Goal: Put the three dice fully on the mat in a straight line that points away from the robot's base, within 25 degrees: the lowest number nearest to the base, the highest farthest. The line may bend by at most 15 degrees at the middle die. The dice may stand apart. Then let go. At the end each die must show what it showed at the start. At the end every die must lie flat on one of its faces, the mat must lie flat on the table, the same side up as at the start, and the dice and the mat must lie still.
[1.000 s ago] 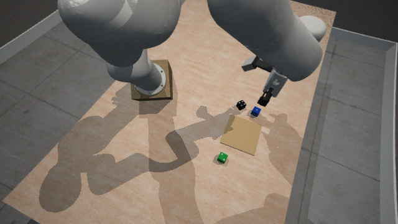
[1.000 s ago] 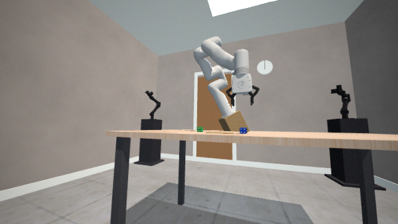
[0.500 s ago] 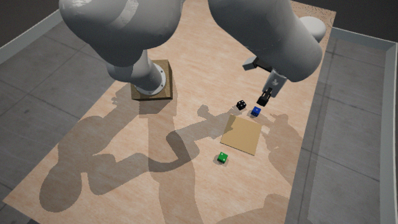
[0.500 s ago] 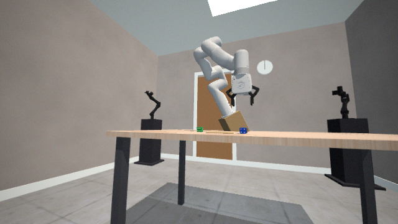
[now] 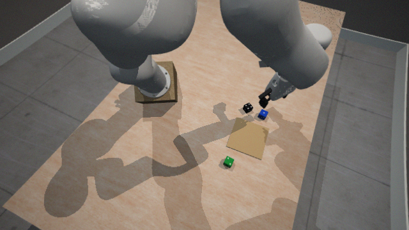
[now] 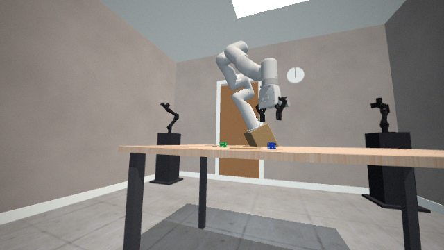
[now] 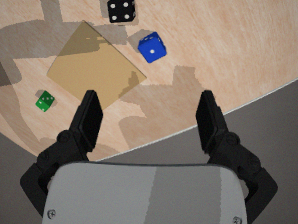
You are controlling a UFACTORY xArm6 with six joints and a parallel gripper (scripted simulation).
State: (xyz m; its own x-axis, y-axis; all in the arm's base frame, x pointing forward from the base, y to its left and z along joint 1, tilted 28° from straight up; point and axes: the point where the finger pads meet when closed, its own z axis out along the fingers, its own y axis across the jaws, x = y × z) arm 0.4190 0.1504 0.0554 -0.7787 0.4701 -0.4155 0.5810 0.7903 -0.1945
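Now: the blue die 120 mm below my hand. Round my hand: tan mat (20 mm behind, 120 mm to the right, 140 mm below); green die (60 mm behind, 250 mm to the right, 120 mm below); black die (70 mm behind, 10 mm to the left, 120 mm below).
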